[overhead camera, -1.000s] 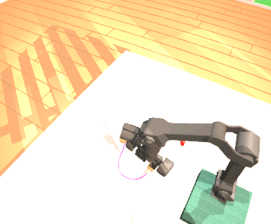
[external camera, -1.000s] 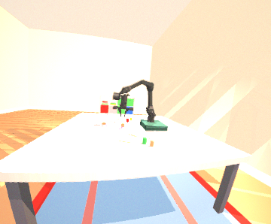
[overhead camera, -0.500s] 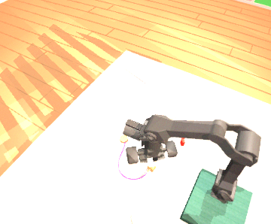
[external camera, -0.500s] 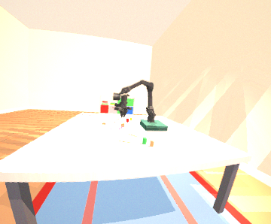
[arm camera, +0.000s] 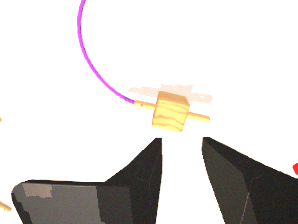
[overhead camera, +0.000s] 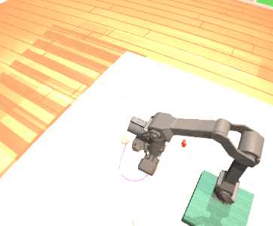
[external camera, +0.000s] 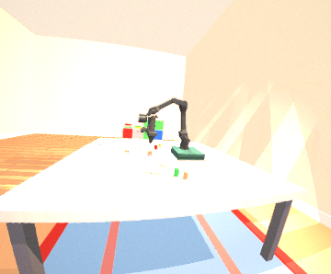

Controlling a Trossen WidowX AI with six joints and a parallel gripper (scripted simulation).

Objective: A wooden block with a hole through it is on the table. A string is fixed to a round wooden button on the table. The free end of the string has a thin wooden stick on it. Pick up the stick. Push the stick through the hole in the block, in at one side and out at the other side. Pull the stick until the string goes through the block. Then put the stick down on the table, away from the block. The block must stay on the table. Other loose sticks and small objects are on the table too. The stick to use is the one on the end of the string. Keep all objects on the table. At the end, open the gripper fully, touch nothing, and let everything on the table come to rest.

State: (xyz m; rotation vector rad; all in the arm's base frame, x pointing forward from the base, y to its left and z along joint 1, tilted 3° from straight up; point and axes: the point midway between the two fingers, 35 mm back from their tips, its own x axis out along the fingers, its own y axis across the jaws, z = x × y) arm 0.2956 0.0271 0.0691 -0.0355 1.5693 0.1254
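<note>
The wooden block is 7 cm below my gripper tip. From my gripper tip the other things lie so: round wooden button (18 cm ahead, 5 cm to the right, 8 cm below); then red object (7 cm behind, 18 cm to the right, 7 cm below); then thin wooden stick (2 cm to the left, 7 cm below).
</note>
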